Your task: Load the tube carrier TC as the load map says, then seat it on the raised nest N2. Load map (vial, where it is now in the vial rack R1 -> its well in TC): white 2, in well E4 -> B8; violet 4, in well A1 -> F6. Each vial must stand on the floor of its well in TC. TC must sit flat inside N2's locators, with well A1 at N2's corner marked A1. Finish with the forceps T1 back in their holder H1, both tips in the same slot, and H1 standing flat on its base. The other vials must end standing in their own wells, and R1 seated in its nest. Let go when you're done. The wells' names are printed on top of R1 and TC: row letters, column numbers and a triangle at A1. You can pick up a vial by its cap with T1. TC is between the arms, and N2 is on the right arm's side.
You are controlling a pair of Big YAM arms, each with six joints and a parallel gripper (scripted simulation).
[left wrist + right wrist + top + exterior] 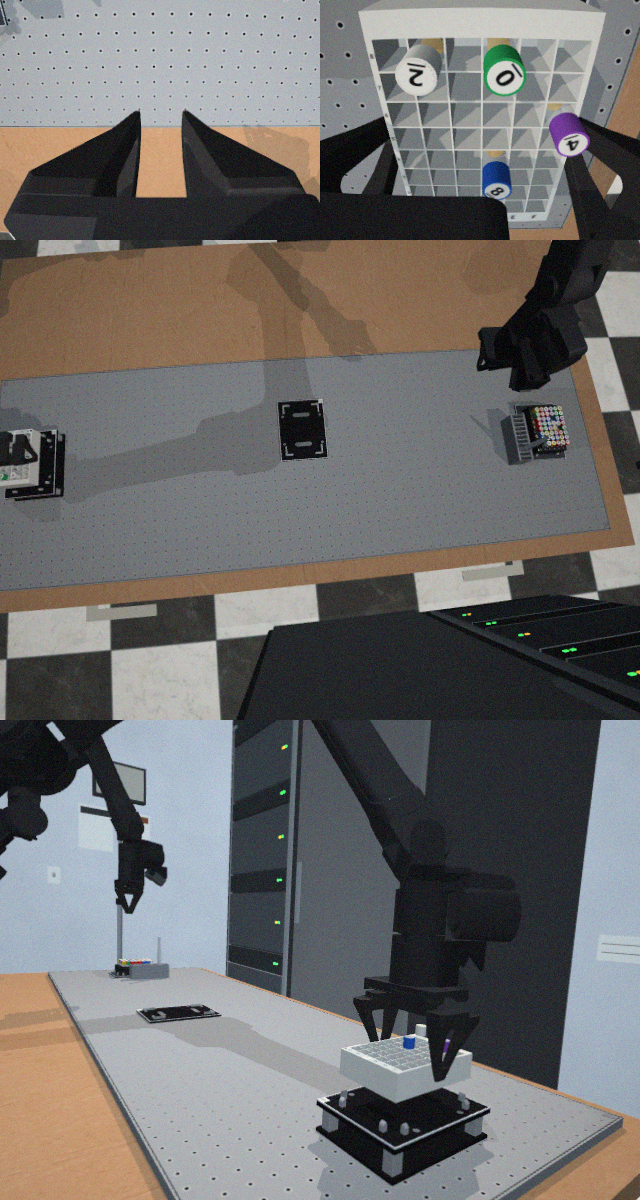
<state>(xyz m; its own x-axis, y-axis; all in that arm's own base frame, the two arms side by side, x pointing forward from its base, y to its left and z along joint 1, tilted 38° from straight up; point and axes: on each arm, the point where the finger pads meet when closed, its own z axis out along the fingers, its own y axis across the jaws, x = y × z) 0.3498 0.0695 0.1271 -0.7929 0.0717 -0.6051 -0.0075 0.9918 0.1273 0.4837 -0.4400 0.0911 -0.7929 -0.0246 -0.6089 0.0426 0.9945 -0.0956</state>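
The tube carrier TC is right at my right hand. The rest, counted from my right hand: raised nest N2 (5 cm below); grey holder H1 (123 cm to the left, 7 cm below, 1 cm ahead).
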